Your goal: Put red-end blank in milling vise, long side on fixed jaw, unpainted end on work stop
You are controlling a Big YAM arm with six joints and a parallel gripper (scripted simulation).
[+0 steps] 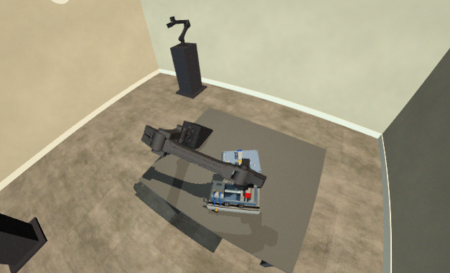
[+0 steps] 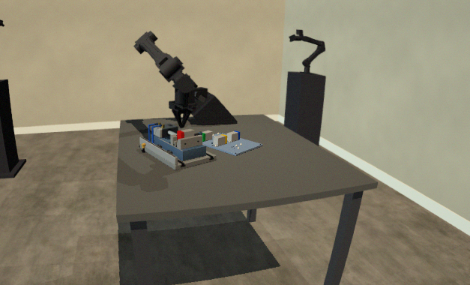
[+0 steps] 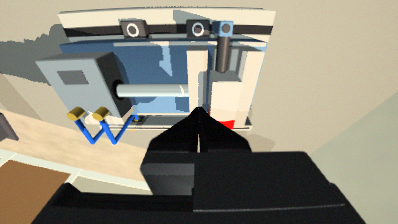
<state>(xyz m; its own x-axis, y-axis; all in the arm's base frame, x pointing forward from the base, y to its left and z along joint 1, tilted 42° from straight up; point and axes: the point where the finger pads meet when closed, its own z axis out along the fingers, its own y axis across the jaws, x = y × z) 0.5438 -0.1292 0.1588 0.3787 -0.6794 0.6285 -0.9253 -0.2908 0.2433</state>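
My hand is 2 cm short of the grey bar with red end, 1 cm to the right of it and 3 cm above it. Also, from my hand: fixed jaw (5 cm ahead, 2 cm to the left, 5 cm below); then moving jaw (5 cm below); then work stop rod (6 cm to the left, 4 cm below).
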